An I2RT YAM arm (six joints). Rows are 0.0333 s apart.
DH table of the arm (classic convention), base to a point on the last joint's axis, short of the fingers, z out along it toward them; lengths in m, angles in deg. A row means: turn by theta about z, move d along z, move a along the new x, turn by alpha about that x. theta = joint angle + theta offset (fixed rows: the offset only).
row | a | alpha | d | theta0
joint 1 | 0.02 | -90 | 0.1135 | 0
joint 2 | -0.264 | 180 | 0 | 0
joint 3 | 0.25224 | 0 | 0 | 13.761
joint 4 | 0.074 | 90 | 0 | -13.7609
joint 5 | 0 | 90 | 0 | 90
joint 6 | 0 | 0 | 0.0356 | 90
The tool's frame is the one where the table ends.
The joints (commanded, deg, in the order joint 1, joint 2, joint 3, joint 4, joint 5, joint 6), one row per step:
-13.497 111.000 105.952 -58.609 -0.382 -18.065
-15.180 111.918 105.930 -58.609 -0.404 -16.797
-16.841 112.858 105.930 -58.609 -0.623 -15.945
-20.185 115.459 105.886 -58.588 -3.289 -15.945
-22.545 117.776 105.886 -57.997 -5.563 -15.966
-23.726 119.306 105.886 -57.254 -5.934 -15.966
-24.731 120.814 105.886 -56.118 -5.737 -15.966
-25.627 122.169 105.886 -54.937 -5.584 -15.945
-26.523 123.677 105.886 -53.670 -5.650 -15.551
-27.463 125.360 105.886 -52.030 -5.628 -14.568
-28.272 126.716 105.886 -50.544 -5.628 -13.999
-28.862 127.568 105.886 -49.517 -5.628 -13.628
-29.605 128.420 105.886 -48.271 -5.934 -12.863
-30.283 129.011 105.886 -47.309 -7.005 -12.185
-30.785 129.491 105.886 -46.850 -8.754 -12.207
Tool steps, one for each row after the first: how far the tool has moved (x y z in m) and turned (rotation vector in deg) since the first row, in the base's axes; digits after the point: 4 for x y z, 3 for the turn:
-0.0002 -0.0125 -0.0064 0.790 0.777 -2.814
-0.0007 -0.0248 -0.0129 1.585 1.538 -5.155
-0.0009 -0.0489 -0.0314 4.696 3.357 -7.431
-0.0002 -0.0667 -0.0474 7.283 4.298 -8.915
0.0009 -0.0767 -0.0580 7.908 4.866 -9.984
0.0026 -0.0860 -0.0684 7.902 5.206 -11.082
0.0040 -0.0945 -0.0777 7.878 5.353 -12.062
0.0055 -0.1030 -0.0882 8.211 5.468 -13.305
0.0072 -0.1123 -0.1000 8.626 5.367 -15.160
0.0083 -0.1202 -0.1096 8.837 5.136 -16.485
0.0086 -0.1258 -0.1156 8.945 4.894 -17.406
0.0086 -0.1326 -0.1214 9.401 4.304 -18.710
0.0083 -0.1380 -0.1254 10.497 3.517 -19.561
0.0078 -0.1413 -0.1287 12.039 2.962 -19.344

